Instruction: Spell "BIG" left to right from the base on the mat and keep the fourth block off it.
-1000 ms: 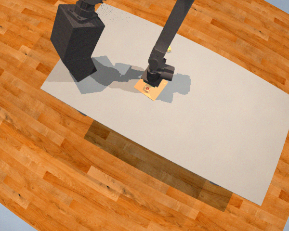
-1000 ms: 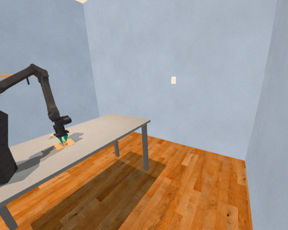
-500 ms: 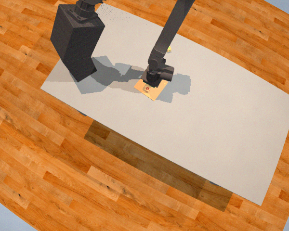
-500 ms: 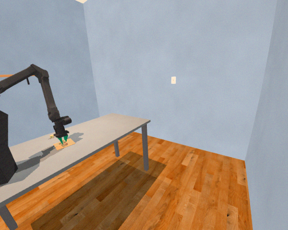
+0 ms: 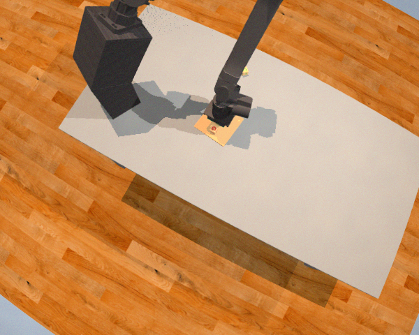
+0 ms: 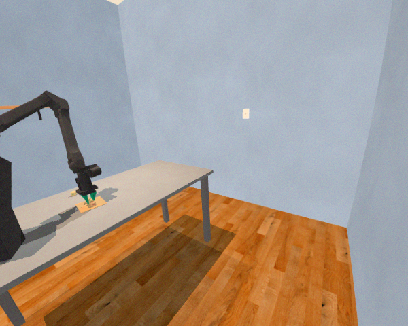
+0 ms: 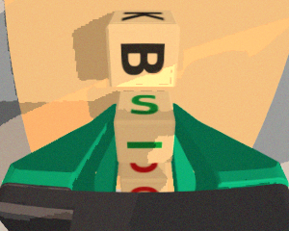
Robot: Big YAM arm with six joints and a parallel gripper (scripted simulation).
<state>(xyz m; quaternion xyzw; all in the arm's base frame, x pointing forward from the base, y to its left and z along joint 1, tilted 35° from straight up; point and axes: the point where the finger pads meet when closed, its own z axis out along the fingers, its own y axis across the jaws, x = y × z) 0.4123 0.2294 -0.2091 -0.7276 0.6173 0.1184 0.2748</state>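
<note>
Now: hand 1 cm above the mat. Also, from my hand: block: 24 cm to the left, 8 cm behind.
</note>
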